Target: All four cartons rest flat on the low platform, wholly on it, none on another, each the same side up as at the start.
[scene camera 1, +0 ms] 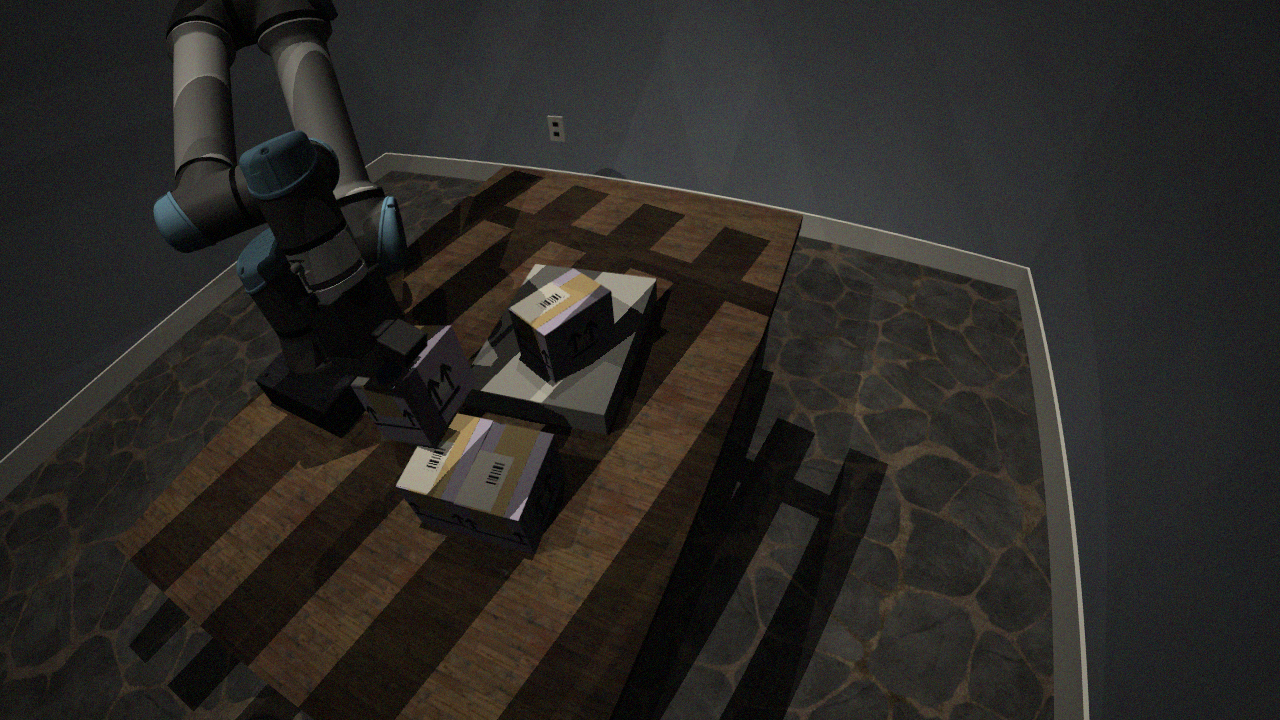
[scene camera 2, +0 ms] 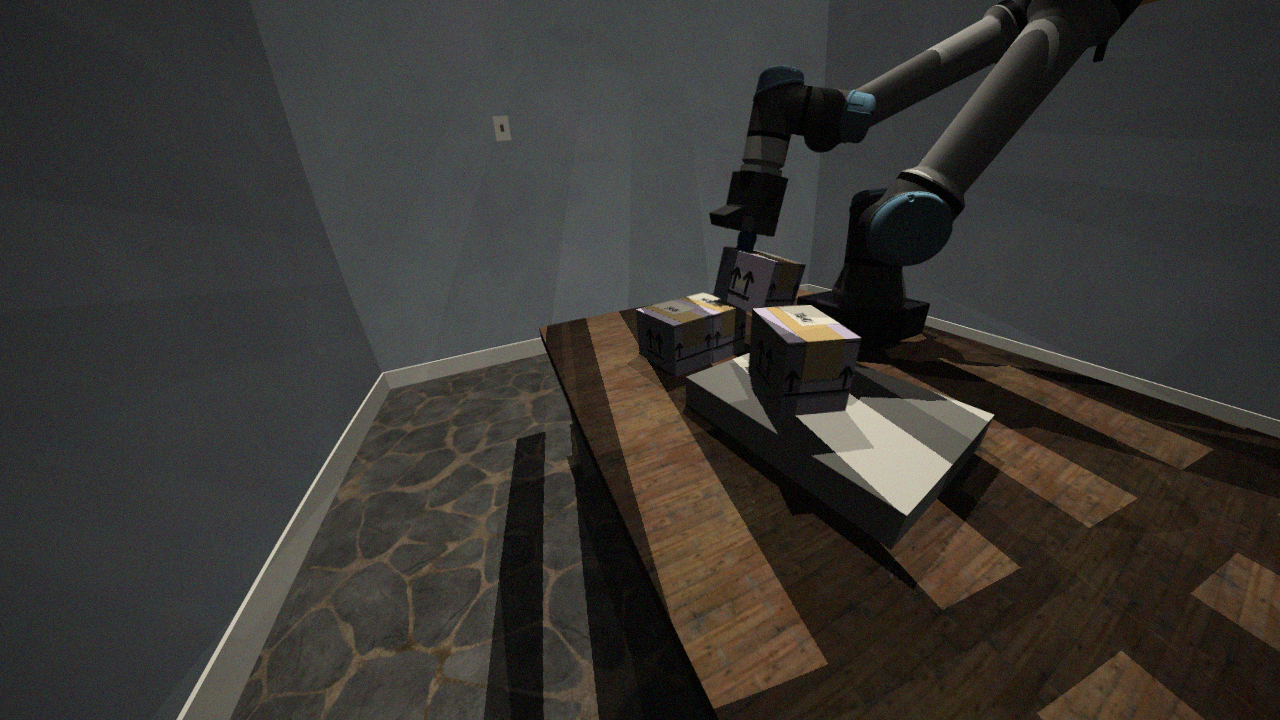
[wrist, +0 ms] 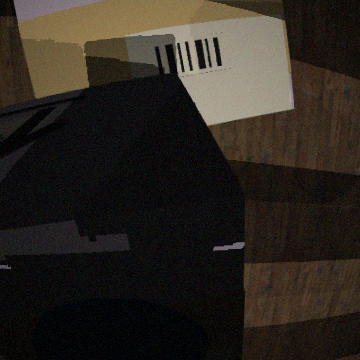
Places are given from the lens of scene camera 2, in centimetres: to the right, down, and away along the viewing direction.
low platform (scene camera 2: 881,463): 25, 11, 32
